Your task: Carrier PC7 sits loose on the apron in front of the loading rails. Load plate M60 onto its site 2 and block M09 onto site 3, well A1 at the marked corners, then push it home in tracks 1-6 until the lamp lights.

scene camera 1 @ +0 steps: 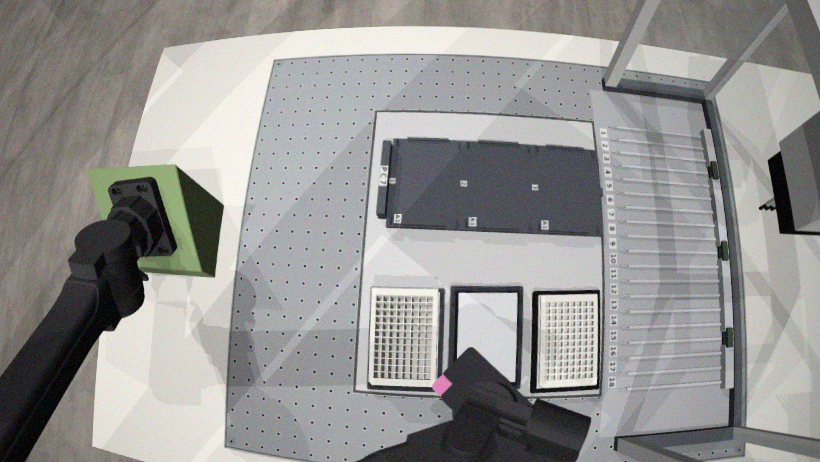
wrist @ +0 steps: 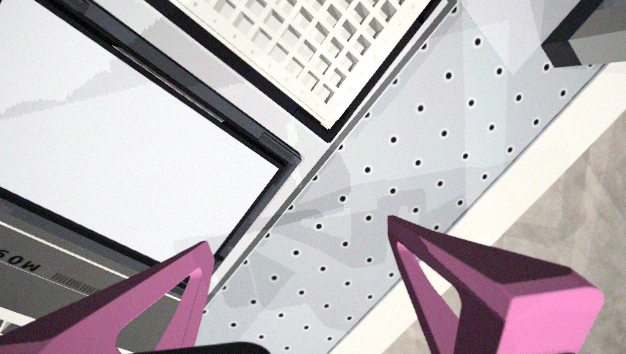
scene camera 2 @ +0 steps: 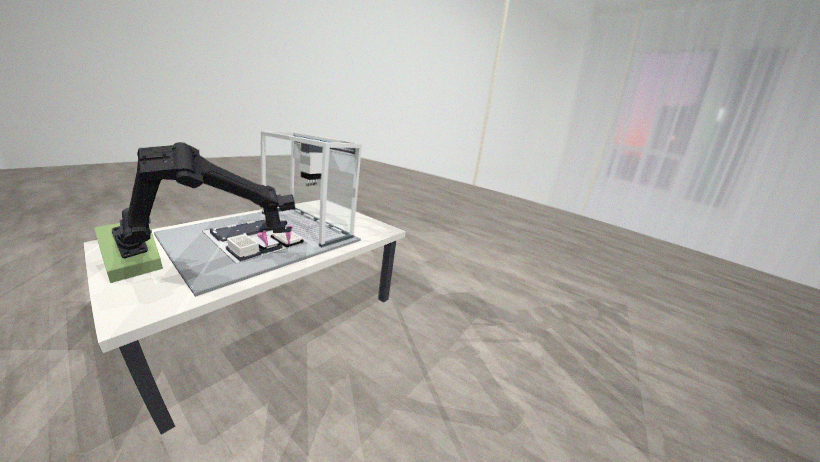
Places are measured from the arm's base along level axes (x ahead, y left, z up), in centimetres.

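Pixels of known places: gripper, fingertip midpoint: (wrist: 298, 238) (scene camera 2: 278, 245); arm's base, link origin: (scene camera 1: 144, 216) (scene camera 2: 130, 240).
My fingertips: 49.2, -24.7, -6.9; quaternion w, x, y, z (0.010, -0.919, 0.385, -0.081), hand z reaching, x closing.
Ahead of a thing's pixels: the offset from my fingertips to its top centre, as dx, dy, dz. "*": to the spot under its first point.
Carrier PC7 @(+1.1, +30.4, -0.3) (scene camera 1: 499, 200) (scene camera 2: 232, 230) lies dark and bare on the pale apron (scene camera 1: 482, 258), its right end at the edge of the loading rails @(* +27.6, +22.0, -3.0) (scene camera 1: 665, 238). Block M09 @(-11.8, +9.1, +2.0) (scene camera 1: 403, 338) (scene camera 2: 242, 245) (wrist: 30, 280) is the tall white gridded one at the left of the front row; its label shows partly in the wrist view. A lower white gridded plate @(+10.1, +7.9, -0.7) (scene camera 1: 569, 341) (wrist: 320, 55) sits in the right dark nest; its label is not readable. My gripper (scene camera 2: 277, 243) (wrist: 298, 238) is open and empty, low over the front edge of the middle nest, beside M09. The lamp cannot be made out.
The middle dark-rimmed nest (scene camera 1: 518, 332) (wrist: 252, 215) shows a plain white surface. A framed enclosure (scene camera 2: 324, 195) with a hanging head @(+34.0, +19.5, +36.8) (scene camera 2: 311, 165) stands over the rails. Green stops @(* +37.6, +19.2, -1.1) (scene camera 1: 724, 250) line the rails' far end. The arm stands on a green base (scene camera 1: 197, 229) (scene camera 2: 129, 269).
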